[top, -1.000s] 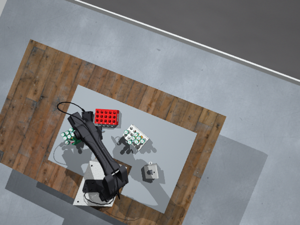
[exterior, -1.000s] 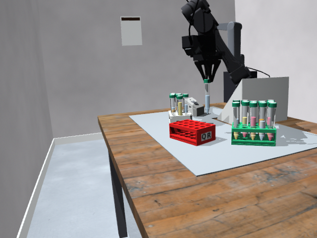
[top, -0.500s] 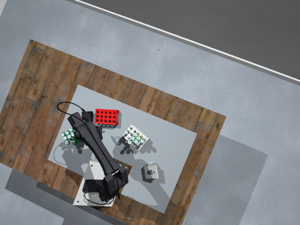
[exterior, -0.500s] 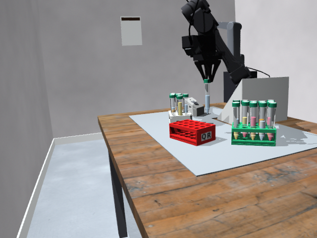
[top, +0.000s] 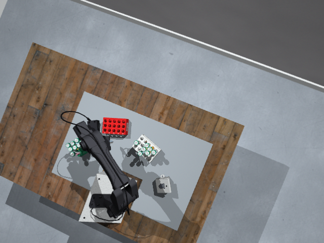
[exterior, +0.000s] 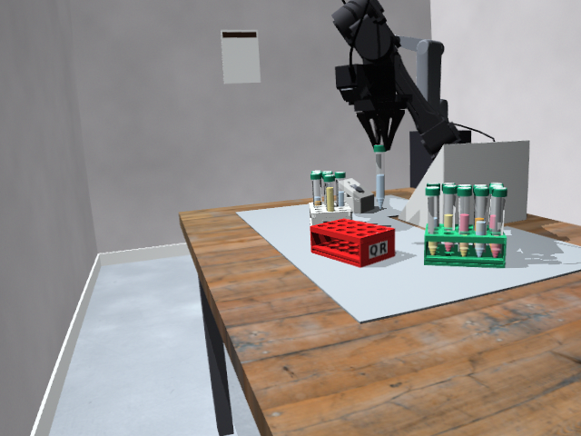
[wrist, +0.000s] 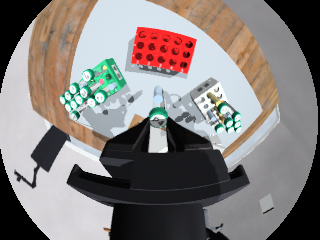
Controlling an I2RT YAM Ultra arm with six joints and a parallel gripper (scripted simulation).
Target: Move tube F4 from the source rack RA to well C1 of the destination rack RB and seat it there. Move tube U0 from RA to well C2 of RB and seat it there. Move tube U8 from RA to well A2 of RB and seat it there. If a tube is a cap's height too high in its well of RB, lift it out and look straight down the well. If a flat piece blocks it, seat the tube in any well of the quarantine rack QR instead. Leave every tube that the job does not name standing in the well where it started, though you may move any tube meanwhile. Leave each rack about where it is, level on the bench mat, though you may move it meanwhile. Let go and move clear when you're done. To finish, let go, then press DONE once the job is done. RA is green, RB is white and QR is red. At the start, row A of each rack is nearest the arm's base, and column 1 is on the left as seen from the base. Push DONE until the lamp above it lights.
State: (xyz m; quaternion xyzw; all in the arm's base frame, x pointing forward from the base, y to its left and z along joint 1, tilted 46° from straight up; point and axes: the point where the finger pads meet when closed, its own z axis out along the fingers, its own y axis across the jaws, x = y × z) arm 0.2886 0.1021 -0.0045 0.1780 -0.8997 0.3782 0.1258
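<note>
My hand is 10 mm short of the tube and 60 mm above it. The rest, counted from my hand: red rack QR 80 mm ahead, 30 mm to the left, 160 mm below; then tube with yellow filling 50 mm ahead, 130 mm to the right, 120 mm below; then white rack RB 20 mm ahead, 170 mm to the right, 160 mm below.
</note>
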